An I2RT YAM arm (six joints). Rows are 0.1 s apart.
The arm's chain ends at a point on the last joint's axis. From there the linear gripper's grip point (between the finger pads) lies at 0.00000 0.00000 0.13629 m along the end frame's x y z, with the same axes.
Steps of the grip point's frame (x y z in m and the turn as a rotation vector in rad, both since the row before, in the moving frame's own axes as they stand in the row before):
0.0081, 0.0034, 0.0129, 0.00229, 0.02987, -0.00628
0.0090, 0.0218, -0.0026, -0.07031, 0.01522, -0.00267
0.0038, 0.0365, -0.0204, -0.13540, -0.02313, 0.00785
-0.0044, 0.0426, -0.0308, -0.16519, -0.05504, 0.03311
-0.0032, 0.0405, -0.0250, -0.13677, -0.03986, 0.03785
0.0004, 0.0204, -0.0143, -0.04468, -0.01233, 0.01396
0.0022, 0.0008, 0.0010, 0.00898, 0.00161, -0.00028
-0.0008, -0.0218, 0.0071, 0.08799, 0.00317, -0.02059
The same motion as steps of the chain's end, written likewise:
0.0040, 0.0037, 0.0130, 0.00229, 0.02987, -0.00628
0.0069, 0.0122, -0.0022, -0.07031, 0.01522, -0.00267
0.0070, 0.0181, -0.0191, -0.13540, -0.02313, 0.00785
0.0034, 0.0203, -0.0287, -0.16519, -0.05504, 0.03311
0.0026, 0.0220, -0.0236, -0.13677, -0.03986, 0.03785
0.0021, 0.0143, -0.0142, -0.04468, -0.01233, 0.01396
0.0020, 0.0020, 0.0010, 0.00898, 0.00161, -0.00028
-0.0011, -0.0098, 0.0076, 0.08799, 0.00317, -0.02059

